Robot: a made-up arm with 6 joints.
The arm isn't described. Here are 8 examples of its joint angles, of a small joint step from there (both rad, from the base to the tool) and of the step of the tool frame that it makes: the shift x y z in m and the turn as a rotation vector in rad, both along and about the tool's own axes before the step.
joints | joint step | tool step
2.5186 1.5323 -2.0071 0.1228 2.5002 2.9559 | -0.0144 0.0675 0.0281 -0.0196 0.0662 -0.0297 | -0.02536 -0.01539 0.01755 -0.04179 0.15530 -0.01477
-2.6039 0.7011 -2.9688 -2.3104 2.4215 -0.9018 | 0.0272 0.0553 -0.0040 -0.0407 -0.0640 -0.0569 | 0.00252 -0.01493 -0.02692 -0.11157 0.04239 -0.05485
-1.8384 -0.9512 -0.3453 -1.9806 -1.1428 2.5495 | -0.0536 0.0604 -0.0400 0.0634 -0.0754 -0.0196 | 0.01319 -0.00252 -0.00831 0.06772 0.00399 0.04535
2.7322 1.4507 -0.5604 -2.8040 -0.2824 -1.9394 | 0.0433 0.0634 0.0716 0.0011 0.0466 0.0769 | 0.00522 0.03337 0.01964 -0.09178 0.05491 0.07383
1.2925 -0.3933 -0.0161 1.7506 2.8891 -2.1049 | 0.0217 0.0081 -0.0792 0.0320 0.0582 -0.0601 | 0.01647 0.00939 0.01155 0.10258 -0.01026 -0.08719
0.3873 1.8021 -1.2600 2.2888 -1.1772 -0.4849 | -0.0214 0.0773 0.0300 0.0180 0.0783 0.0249 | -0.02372 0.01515 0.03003 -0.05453 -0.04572 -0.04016
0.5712 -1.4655 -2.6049 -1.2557 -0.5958 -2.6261 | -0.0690 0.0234 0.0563 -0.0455 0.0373 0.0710 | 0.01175 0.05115 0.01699 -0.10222 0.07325 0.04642
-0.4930 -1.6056 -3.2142 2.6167 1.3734 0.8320 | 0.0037 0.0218 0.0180 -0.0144 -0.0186 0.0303 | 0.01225 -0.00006 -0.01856 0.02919 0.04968 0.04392
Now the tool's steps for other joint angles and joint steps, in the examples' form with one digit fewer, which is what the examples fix.
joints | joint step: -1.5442 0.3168 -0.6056 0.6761 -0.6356 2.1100 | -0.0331 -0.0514 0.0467 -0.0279 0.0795 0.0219
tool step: 0.0101 -0.0053 -0.0029 -0.0565 0.0416 0.0225
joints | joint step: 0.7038 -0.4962 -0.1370 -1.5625 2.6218 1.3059 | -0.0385 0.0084 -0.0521 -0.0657 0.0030 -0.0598
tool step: 0.0166 0.0021 0.0074 -0.0205 -0.0272 -0.0079
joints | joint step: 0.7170 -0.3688 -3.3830 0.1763 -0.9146 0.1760 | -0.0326 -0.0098 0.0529 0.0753 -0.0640 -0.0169
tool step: -0.0095 -0.0002 -0.0091 -0.0306 0.0235 0.0182
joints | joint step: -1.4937 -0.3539 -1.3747 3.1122 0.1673 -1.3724 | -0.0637 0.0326 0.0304 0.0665 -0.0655 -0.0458
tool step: 0.0241 0.0264 -0.0013 -0.1139 0.0920 0.0037
